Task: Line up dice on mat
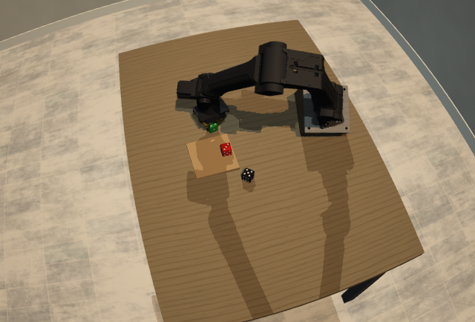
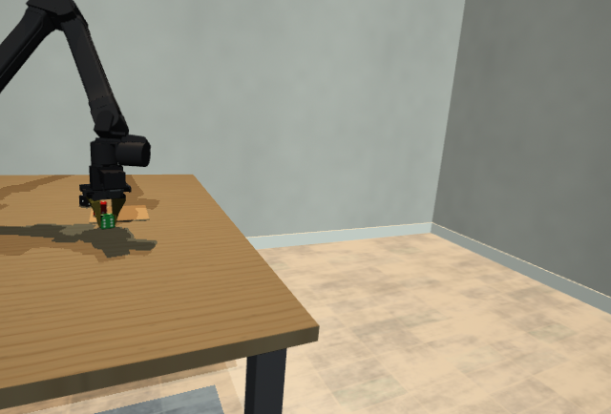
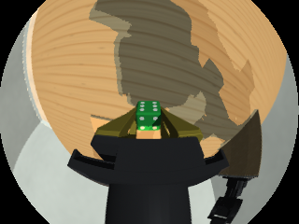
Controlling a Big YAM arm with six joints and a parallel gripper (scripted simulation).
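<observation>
Now: hand 11 cm to the right of the tan mat, 2 cm short of it and 1 cm above it. Also, from my hand: black die: 21 cm to the left, 7 cm behind; green die: right at my hand; red die: 11 cm to the left, 3 cm behind, 1 cm above.
</observation>
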